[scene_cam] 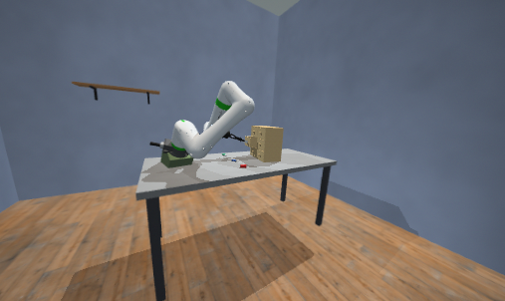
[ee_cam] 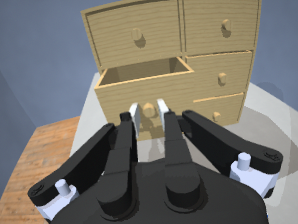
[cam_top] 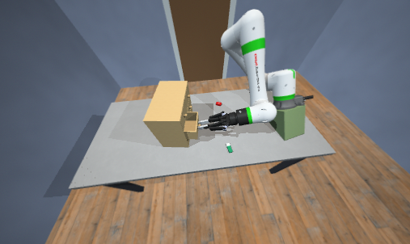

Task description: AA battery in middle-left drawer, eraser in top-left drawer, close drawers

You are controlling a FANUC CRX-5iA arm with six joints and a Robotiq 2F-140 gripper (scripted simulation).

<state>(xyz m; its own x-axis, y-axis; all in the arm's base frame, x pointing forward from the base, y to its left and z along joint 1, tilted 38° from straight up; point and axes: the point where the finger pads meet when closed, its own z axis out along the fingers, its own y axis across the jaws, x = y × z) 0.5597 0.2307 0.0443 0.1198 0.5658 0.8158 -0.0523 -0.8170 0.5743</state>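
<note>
The blue AA battery is 140 mm behind my hand, 140 mm to the right of it and 150 mm below it. Round my hand: red block: 130 mm behind, 330 mm to the right, 150 mm below.
</note>
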